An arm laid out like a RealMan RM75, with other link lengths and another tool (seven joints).
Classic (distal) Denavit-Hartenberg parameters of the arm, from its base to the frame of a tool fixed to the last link. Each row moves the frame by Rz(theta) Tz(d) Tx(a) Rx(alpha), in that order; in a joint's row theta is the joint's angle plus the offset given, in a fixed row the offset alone. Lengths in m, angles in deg.
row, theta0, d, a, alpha
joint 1, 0, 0.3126, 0, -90
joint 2, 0, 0, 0, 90
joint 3, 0, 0.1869, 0, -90
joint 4, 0, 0, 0, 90
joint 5, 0, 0.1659, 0, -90
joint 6, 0, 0, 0, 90
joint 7, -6.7, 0.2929, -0.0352, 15.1
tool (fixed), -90, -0.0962, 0, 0
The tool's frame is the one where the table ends.
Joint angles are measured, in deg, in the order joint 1, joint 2, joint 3, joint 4, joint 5, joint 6, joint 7. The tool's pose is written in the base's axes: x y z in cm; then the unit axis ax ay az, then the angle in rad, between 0 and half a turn. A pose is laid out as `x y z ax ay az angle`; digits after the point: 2 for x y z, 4 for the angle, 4 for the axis.
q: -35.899, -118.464, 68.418, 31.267, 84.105, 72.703, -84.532
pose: -10.77 27.51 0.36 0.3880 0.8586 0.3349 3.0629
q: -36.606, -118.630, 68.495, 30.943, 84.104, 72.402, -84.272
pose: -10.51 27.60 0.20 0.3922 0.8570 0.3342 3.0617
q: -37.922, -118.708, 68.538, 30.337, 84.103, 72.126, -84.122
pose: -10.05 27.78 0.03 0.3984 0.8549 0.3323 3.0577
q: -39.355, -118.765, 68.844, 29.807, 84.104, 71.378, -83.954
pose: -9.62 28.05 -0.20 0.4061 0.8520 0.3304 3.0607
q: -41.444, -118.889, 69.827, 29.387, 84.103, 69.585, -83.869
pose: -9.02 28.54 -0.62 0.4189 0.8469 0.3274 3.0747
